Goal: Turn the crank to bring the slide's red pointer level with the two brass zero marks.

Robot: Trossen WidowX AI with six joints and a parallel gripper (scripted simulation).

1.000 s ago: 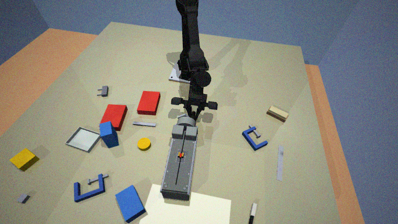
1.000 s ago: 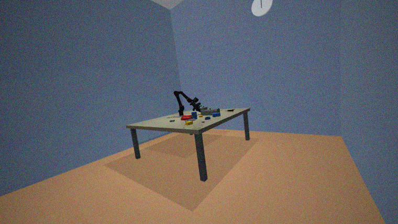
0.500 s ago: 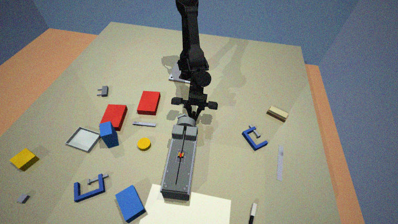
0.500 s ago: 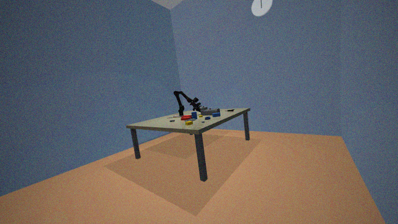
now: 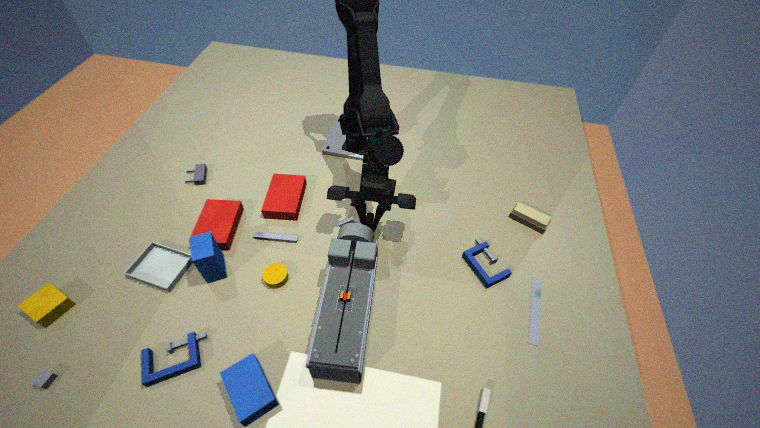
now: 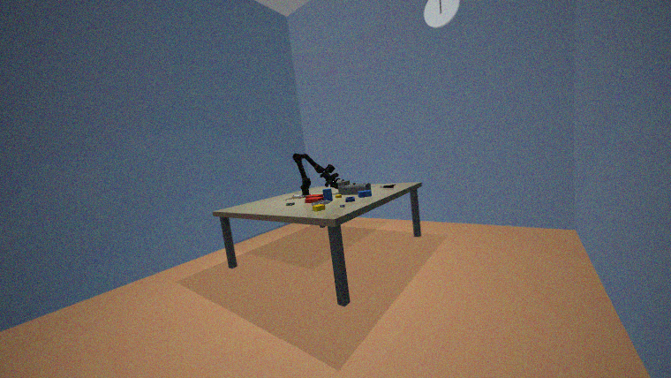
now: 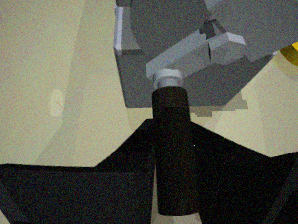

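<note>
The dark crank handle lies 2 cm behind my gripper tip and 2 cm above it. Also, from my gripper tip: tan block 34 cm to the left, 20 cm behind, 3 cm below; then red pointer 17 cm ahead, 4 cm above, 1 cm to the left; then grey strip 37 cm to the left, 4 cm below, 3 cm ahead.
</note>
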